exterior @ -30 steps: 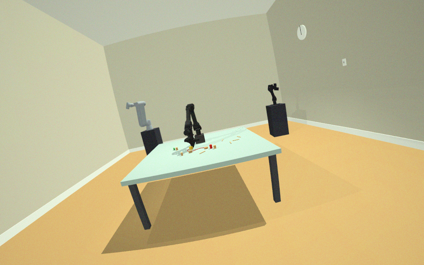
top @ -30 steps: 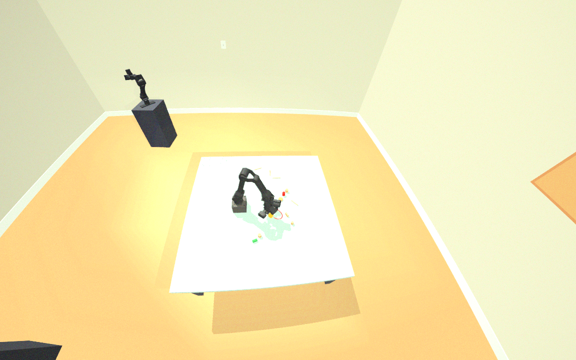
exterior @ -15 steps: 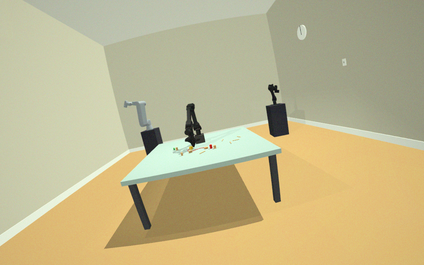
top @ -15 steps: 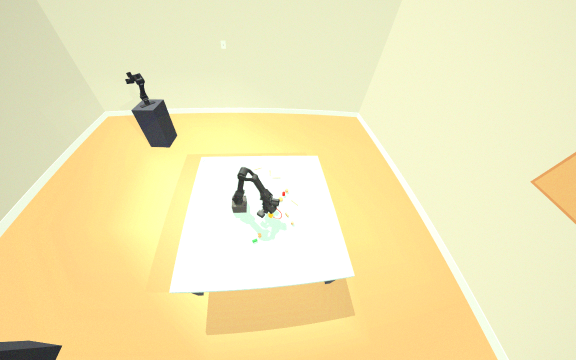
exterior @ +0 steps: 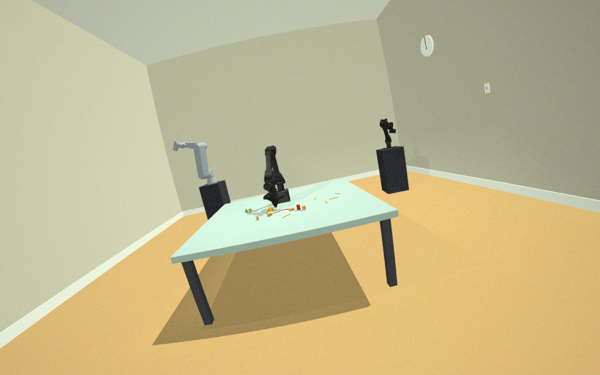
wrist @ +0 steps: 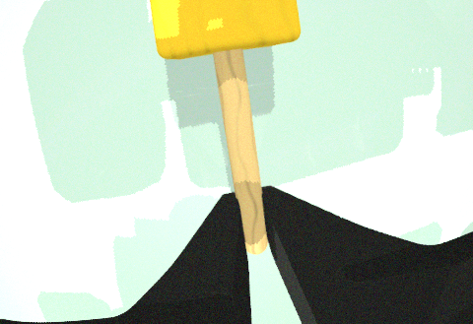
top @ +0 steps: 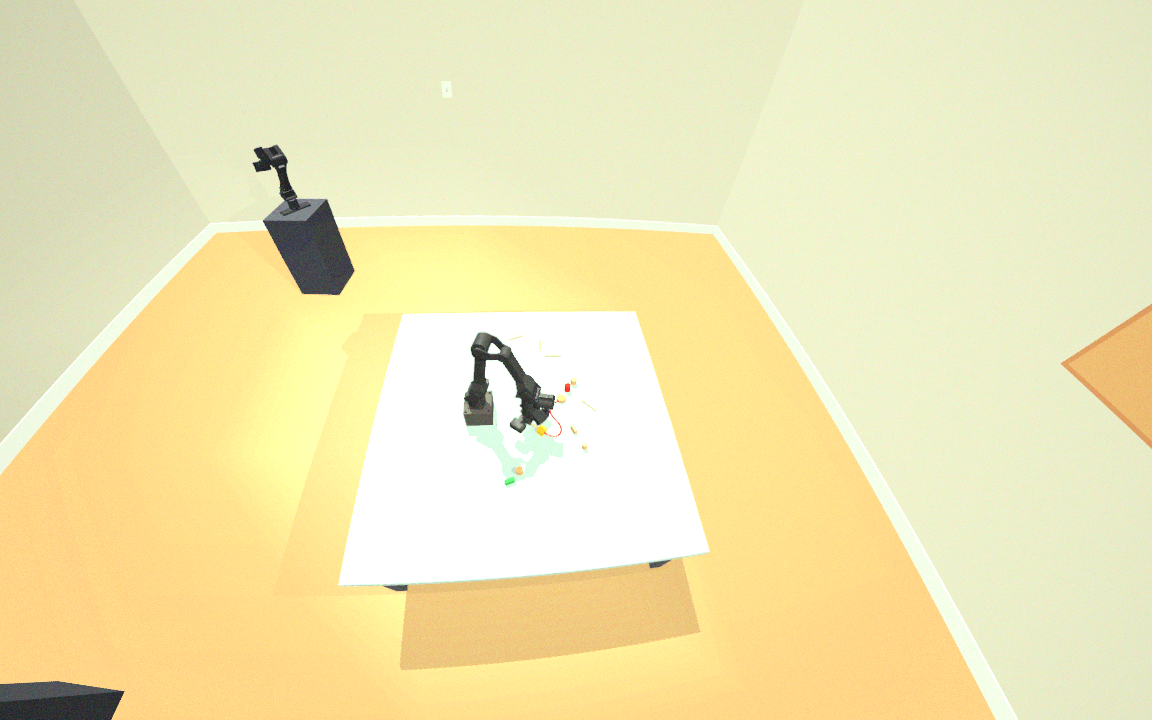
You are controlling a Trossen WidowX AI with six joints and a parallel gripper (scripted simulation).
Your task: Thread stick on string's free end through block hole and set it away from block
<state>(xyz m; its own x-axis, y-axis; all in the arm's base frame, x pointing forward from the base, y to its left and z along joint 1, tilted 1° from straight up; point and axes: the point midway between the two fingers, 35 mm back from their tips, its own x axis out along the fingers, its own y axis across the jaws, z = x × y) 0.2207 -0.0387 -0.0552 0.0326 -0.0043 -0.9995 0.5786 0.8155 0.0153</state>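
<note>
The yellow cube is 5 cm ahead of my gripper tip, 4 cm to the right of it and 1 cm above it. Round my gripper tip: thin wooden stick (3 cm ahead, 2 cm to the right, 1 cm above); red cylinder (19 cm to the left, 16 cm ahead, 1 cm above); round wooden button (14 cm to the left, 13 cm ahead).
</note>
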